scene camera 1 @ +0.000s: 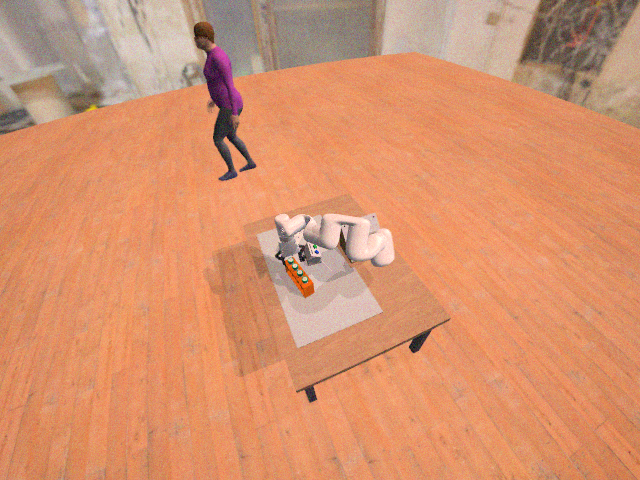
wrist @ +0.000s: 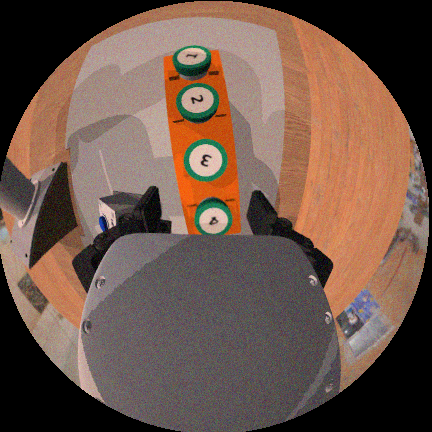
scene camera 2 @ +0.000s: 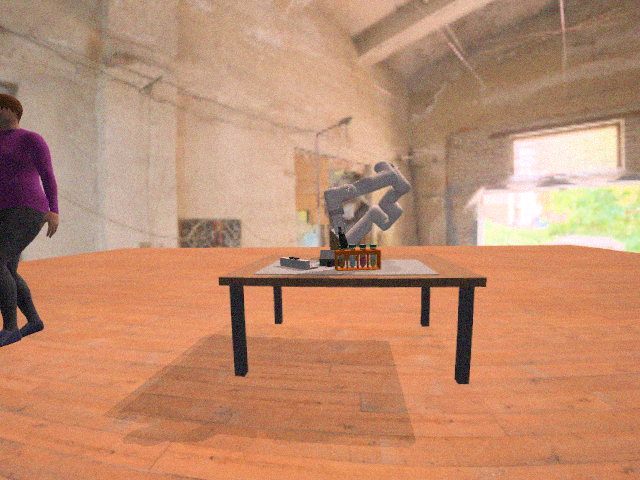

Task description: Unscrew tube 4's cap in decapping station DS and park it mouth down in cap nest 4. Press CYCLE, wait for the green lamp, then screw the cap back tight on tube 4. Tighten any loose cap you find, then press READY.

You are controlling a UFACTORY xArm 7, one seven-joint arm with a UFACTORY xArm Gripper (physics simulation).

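Places are measured from the arm's base along level axes (x ahead, y left, z up), in millimetres.
Pixels of known places: gripper, fingertip midpoint: [scene camera 1: 292, 262] [wrist: 204, 200] [scene camera 2: 344, 247]; arm's base, origin of the base link: [wrist: 28, 203].
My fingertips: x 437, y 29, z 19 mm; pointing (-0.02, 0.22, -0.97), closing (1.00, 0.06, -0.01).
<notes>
For each thing: its top centre in the pictures, then the offset to it from my fingertips. Level surfaces: height alone.
- orange rack, middle of its top: [wrist: 200, 132] [scene camera 2: 357, 248] [scene camera 1: 297, 270] dx -10, dy +62, dz -6 mm
- tube 4, middle of its top: [wrist: 213, 220] dx +9, dy -14, dz +12 mm
- button box, middle of its top: [wrist: 110, 244] [scene camera 2: 331, 249] [scene camera 1: 311, 248] dx -137, dy -86, dz -25 mm
- low grey block, middle of its top: [scene camera 2: 298, 256] dx -59, dy -253, dz -56 mm
- grey mat, its level: dz -109 mm
- wooden table, its level: dz -112 mm
The orange rack [scene camera 1: 308, 291] [scene camera 2: 379, 259] [wrist: 200, 131] holds upright tubes with green-rimmed white caps numbered 1 to 4. The cap of tube 4 [wrist: 213, 218] is on its tube at the rack end nearest the gripper. My gripper [scene camera 1: 291, 256] [scene camera 2: 341, 239] [wrist: 204, 200] is open and empty, above that rack end, with its fingers to either side of cap 4 in the wrist view. The button box [scene camera 1: 313, 255] [scene camera 2: 326, 257] stands beside the rack; its blue button [scene camera 1: 316, 252] [wrist: 103, 222] shows, and a finger partly hides the box in the wrist view. Button labels are unreadable.
A low grey block [scene camera 2: 295, 263] stands left of the button box in scene camera 2; its nests cannot be made out. A grey mat [scene camera 1: 336, 320] lies on the wooden table [scene camera 1: 413, 310]. A person [scene camera 1: 222, 77] [scene camera 2: 25, 170] stands on the floor away from the table.
</notes>
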